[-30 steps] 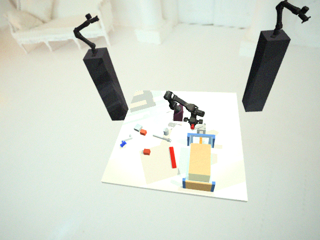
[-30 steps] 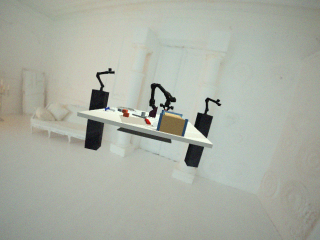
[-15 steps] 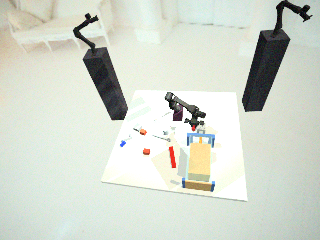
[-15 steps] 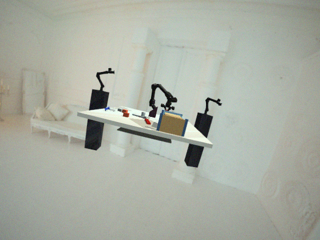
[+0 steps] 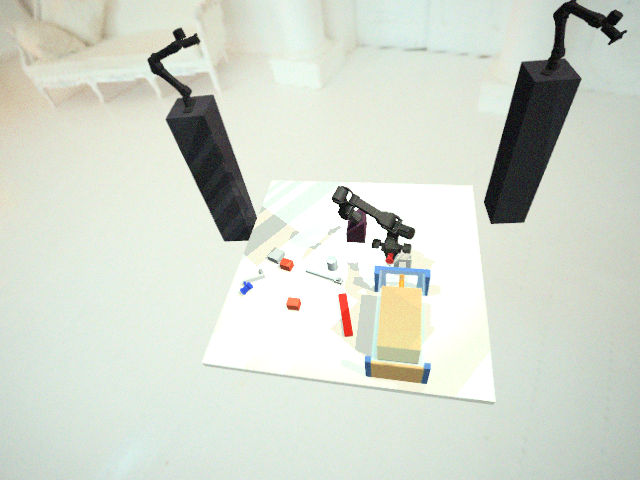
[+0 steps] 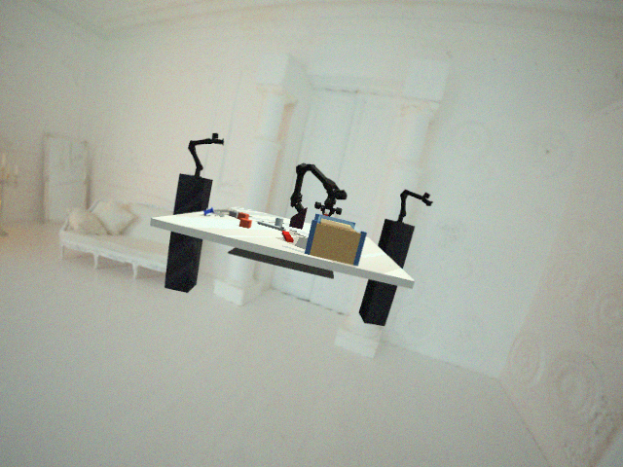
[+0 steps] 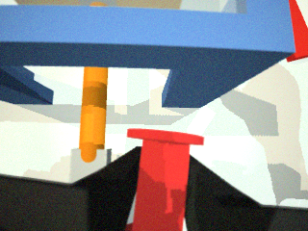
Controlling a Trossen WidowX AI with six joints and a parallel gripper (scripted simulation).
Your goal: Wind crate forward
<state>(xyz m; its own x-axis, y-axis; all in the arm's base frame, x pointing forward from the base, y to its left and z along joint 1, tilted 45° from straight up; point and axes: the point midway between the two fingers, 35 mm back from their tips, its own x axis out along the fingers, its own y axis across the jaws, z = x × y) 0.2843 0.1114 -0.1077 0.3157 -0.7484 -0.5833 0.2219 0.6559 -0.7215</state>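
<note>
Right now my gripper tip is 4 cm past the red-knobbed winch handle, 3 cm to the right of it and 3 cm above it. Also, from my gripper tip: red grip: 2 cm behind; hand winch: 10 cm behind, 7 cm to the left, 10 cm below; blue steel frame: 7 cm ahead, 5 cm to the left, 2 cm below.
</note>
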